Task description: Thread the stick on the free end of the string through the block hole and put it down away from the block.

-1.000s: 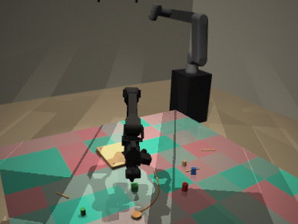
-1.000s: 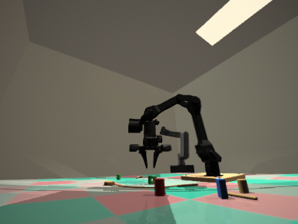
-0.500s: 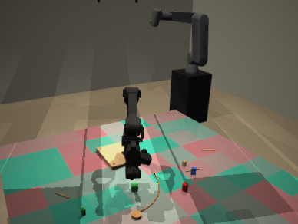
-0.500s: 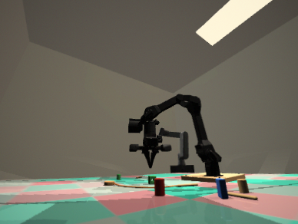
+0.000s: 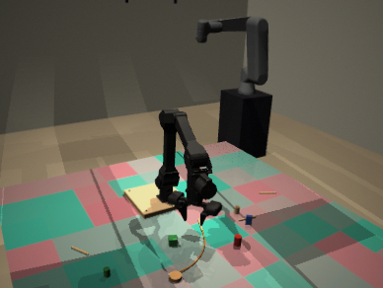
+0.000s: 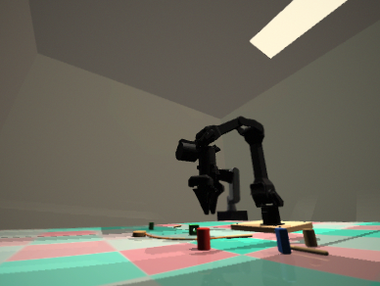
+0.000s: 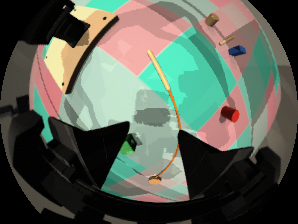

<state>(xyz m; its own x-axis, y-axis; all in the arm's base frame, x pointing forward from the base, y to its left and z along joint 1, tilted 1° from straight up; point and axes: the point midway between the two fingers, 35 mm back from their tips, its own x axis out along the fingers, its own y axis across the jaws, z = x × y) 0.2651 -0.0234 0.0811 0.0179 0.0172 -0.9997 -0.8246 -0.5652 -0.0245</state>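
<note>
Right now my gripper tip is 60 mm to the right of the thin wooden stick, 60 mm above it and 30 mm past it. The rest, counted from my gripper tip: green block (80 mm to the right, 50 mm below); then round wooden button (160 mm to the right, 160 mm ahead, 50 mm below); then red cylinder (120 mm to the left, 110 mm ahead, 40 mm below).
</note>
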